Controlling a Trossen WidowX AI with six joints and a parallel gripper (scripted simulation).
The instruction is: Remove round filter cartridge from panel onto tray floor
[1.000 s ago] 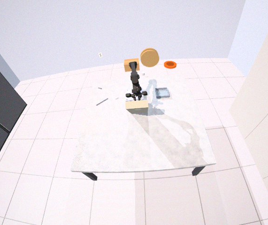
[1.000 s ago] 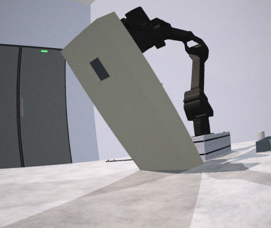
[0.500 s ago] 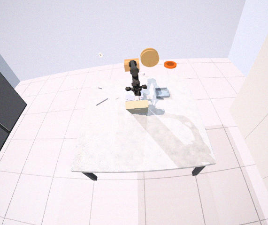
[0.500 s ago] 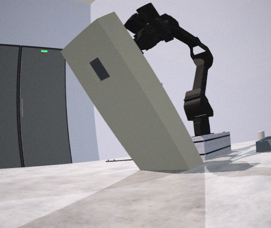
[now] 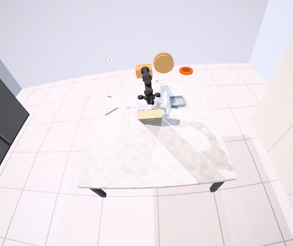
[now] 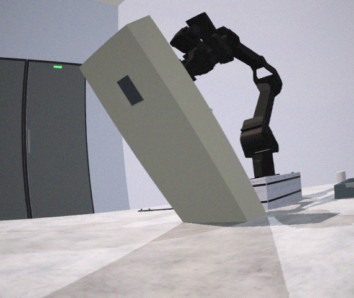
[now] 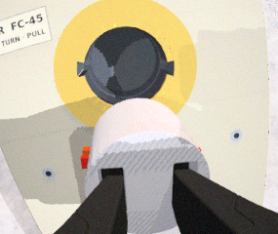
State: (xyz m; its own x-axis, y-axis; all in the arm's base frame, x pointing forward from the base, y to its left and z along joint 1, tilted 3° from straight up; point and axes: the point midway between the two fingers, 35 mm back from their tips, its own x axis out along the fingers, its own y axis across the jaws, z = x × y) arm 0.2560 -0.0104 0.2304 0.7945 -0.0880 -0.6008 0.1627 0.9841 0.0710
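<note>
My gripper tip is 10 mm short of the round filter cartridge and 10 mm above it. From my gripper tip the other things lie so: grey tray (320 mm behind, 310 mm to the left, 280 mm below).
</note>
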